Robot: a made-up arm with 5 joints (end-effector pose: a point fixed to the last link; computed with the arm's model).
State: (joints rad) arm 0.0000 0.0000 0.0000 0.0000 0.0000
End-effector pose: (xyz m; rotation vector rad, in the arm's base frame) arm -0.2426 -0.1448 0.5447 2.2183 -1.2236 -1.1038
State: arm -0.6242 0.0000 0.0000 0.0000 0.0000
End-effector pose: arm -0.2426 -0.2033 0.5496 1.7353 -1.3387 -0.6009
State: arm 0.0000 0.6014 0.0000 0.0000 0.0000
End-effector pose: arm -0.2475 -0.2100 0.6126 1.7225 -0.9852 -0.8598
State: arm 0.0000 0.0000 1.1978 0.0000 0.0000
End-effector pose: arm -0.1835 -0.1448 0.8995 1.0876 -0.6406 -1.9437
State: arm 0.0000 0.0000 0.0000 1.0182 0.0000
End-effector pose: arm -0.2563 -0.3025 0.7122 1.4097 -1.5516 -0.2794
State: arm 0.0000 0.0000 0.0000 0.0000 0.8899
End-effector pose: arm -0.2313 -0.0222 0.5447 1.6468 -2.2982 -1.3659
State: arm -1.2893 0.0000 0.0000 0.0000 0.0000
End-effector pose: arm -0.2426 -0.2498 0.5911 1.1874 -1.3392 -0.1200
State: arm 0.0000 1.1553 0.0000 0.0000 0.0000
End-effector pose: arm -0.2243 -0.2332 0.6933 1.2690 -0.7588 -0.6359
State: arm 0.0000 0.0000 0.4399 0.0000 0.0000
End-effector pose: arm -0.2722 -0.1448 0.6807 1.8351 -1.0289 -1.4891
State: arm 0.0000 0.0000 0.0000 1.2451 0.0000
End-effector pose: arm -0.2645 -0.3097 0.7646 1.2140 -1.5748 -0.1104
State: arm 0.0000 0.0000 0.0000 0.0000 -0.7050
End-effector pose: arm -0.1786 -0.2201 0.5447 2.3489 -0.3587 -0.8005
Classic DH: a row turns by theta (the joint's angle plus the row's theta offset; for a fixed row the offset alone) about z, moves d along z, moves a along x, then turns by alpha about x. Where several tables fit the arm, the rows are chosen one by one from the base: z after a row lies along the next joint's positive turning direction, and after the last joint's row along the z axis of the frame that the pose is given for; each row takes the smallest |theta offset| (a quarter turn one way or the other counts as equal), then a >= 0, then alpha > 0; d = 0 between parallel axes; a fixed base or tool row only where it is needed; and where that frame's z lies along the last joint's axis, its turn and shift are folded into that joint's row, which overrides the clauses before.
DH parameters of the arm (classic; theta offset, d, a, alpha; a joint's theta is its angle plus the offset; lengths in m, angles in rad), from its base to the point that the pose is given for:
base (fixed): -1.5708 0.6377 0.1664 -1.5708
joint 1: -0.8801 -0.0454 -0.0248 2.5371
joint 2: 0.7877 -0.067 0.0923 -1.1173
joint 3: -0.5808 0.1339 0.1412 1.6604
joint 4: 1.5558 0.1377 -0.0372 -1.4052
joint 5: 0.1482 0.1466 -0.057 0.9001
tool (fixed): 2.5216 0.1675 0 0

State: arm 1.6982 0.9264 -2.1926 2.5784 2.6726
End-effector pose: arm -0.1421 -0.0840 0.4288 2.1622 0.5201 -0.9088
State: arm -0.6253 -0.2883 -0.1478 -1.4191 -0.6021
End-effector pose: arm -0.1803 0.0842 0.4214 -2.8066 -0.3837 0.7960
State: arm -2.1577 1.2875 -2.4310 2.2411 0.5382
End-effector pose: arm 0.1047 -0.1650 1.0064 -1.6187 -0.5717 -2.5945
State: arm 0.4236 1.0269 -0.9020 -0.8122 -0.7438
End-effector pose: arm -0.0987 -0.1053 0.3472 2.6282 0.9013 -0.2314
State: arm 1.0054 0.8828 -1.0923 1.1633 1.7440
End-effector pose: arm 0.0449 -0.1547 0.4870 -0.4119 1.8443 0.0214
